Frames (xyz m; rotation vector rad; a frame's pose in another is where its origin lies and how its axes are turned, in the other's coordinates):
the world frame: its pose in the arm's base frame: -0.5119 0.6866 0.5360 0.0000 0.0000 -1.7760
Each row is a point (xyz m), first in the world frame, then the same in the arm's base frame.
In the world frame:
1: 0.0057 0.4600 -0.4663
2: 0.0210 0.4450 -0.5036
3: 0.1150 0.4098 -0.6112
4: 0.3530 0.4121 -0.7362
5: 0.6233 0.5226 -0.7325
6: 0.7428 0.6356 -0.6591
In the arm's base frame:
1: -0.0627 0.5873 0.0697
2: -0.0805 0.5754 0.0324
3: -0.1341 0.4905 -0.0752
4: -0.1804 0.2570 -0.2002
5: -0.1273 -0.0301 -0.1965
6: -0.0410 -0.1701 -0.1231

